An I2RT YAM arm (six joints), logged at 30 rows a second.
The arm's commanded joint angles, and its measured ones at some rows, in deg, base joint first. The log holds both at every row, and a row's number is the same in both.
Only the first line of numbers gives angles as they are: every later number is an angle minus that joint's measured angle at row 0.
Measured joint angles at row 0:
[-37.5, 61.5, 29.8, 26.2, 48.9, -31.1]
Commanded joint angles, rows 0 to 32:
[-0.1, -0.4, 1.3, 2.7, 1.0, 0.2]
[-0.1, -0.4, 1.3, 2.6, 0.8, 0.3]
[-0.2, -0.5, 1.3, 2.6, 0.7, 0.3]
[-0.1, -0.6, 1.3, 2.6, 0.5, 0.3]
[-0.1, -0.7, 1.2, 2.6, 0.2, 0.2]
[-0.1, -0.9, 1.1, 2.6, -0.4, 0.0]
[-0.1, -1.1, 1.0, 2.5, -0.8, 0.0]
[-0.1, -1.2, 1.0, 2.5, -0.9, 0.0]
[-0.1, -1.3, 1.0, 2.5, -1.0, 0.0]
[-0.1, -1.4, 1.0, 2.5, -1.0, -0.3]
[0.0, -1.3, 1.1, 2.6, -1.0, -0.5]
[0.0, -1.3, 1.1, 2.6, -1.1, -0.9]
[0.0, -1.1, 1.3, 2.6, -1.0, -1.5]
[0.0, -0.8, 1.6, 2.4, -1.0, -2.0]
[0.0, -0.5, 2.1, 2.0, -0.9, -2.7]
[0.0, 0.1, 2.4, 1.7, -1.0, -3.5]
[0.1, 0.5, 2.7, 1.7, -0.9, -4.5]
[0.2, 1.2, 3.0, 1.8, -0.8, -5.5]
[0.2, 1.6, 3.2, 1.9, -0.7, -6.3]
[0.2, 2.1, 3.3, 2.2, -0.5, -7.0]
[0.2, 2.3, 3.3, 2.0, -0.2, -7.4]
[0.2, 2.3, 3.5, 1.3, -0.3, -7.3]
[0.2, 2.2, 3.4, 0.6, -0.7, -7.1]
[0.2, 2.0, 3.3, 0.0, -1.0, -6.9]
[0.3, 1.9, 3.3, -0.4, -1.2, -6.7]
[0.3, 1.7, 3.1, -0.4, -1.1, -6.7]
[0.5, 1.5, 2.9, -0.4, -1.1, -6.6]
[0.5, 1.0, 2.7, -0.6, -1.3, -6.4]
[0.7, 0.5, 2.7, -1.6, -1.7, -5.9]
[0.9, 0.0, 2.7, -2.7, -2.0, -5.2]
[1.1, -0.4, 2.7, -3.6, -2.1, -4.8]
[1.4, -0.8, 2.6, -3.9, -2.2, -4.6]
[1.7, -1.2, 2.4, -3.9, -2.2, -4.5]
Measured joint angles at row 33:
[-0.9, 1.6, 1.9, -0.9, -0.7, -6.0]
